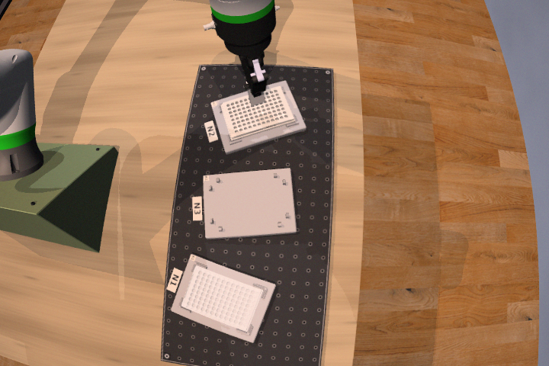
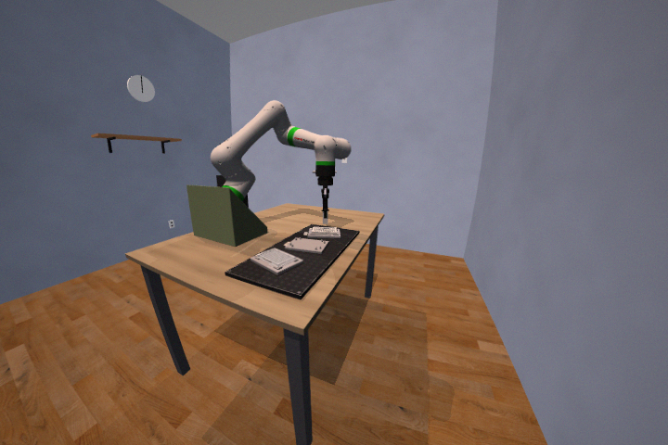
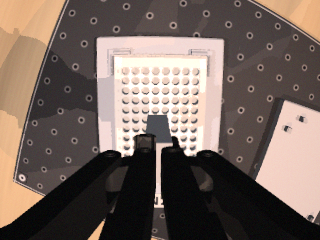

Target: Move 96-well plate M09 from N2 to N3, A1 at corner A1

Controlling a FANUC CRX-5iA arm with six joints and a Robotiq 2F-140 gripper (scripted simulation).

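My hand is 80 mm above the nest N2. Round my hand: A1 mark: 150 mm to the right, 80 mm below, 80 mm behind; then landing nest N3: 190 mm to the right, 80 mm below, 10 mm ahead; then N2 label: 90 mm below, 90 mm behind, 40 mm to the right.
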